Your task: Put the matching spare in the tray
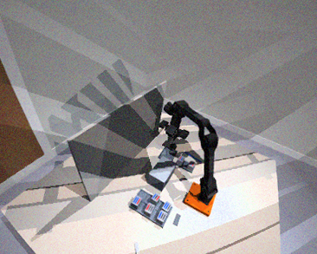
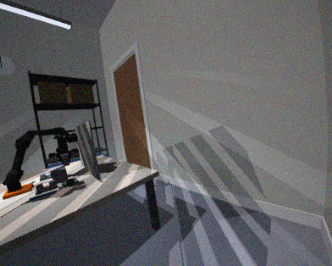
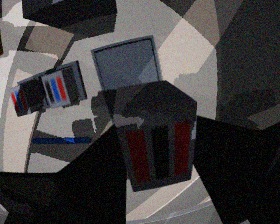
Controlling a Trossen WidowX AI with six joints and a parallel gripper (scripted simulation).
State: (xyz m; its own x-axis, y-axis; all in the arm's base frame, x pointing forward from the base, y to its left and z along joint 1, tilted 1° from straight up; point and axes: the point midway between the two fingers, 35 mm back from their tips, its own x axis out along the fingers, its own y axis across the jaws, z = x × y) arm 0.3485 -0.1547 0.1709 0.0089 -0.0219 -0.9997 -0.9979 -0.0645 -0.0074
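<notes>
Now: the grey tray 150 mm below my gripper tip. The rest, counted from my gripper tip: grey upright panel (160 mm ahead, 210 mm to the left, 70 mm above); then grey mounted unit (70 mm behind, 200 mm to the left, 100 mm below); then blue marker pen (160 mm behind, 100 mm to the right, 150 mm below).
</notes>
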